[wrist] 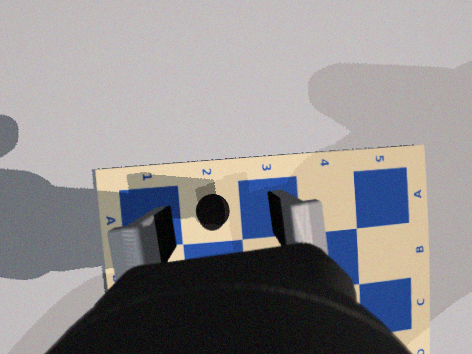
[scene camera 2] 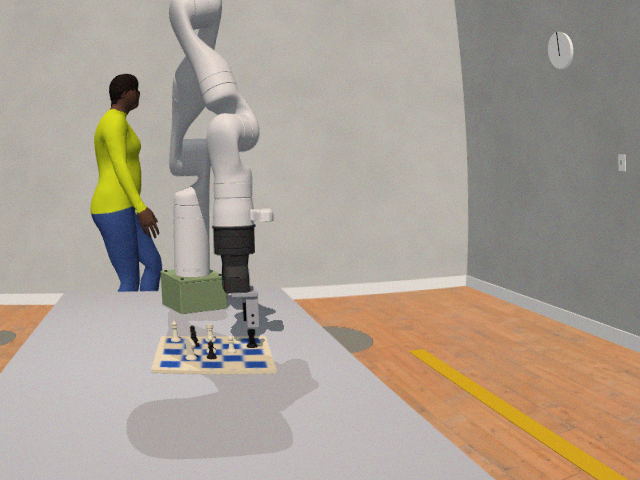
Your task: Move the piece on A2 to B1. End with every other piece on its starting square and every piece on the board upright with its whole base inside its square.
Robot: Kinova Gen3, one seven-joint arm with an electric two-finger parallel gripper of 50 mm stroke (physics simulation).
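Frame: origin at the arm's base, x back, y right, z up, level; millimetres.
Seen in the pictures: gripper, fingertip midpoint: (wrist: pixel 221 219) (scene camera 2: pixel 251 323); arm's base, origin of the base link: (scene camera 2: pixel 192 273).
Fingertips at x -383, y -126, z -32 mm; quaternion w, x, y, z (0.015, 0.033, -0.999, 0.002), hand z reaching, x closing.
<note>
Offsets run from my fingertips to a thing's middle. "*": to the spot under its first point.
The black piece @[dx +5, dy +1, dz -30 mm] (scene camera 2: pixel 251 339) (wrist: pixel 212 212) stands upright on A2 of the blue-and-cream board @[dx -31, dy +78, dz -49 mm] (scene camera 2: pixel 214 370) (wrist: pixel 419 215). My gripper (scene camera 2: pixel 251 328) (wrist: pixel 221 219) is open and empty, pointing down. In the wrist view the piece's round top lies between the two fingers, a little nearer the left one. In the scene view the fingertips are at about the height of the piece's top, and one finger hides the other. In the wrist view, B1 is mostly hidden by the left finger and gripper body; a cream sliver @[* dx +30, dy +26, dz -46 mm] (wrist: pixel 177 253) of it shows.
Other pieces stand on the board: a white pawn @[dx -29, dy +41, dz -31 mm] (scene camera 2: pixel 231 345), a dark piece @[dx -67, dy +78, dz -31 mm] (scene camera 2: pixel 211 351), a white knight @[dx -74, dy +116, dz -27 mm] (scene camera 2: pixel 191 350), a black piece @[dx +10, dy +112, dz -31 mm] (scene camera 2: pixel 194 336), a white rook @[dx +49, dy +81, dz -30 mm] (scene camera 2: pixel 209 332) and a tall white piece @[dx +46, dy +153, dz -25 mm] (scene camera 2: pixel 174 332). A person (scene camera 2: pixel 116 165) stands behind the table, left of the arm's green base (scene camera 2: pixel 193 294).
</note>
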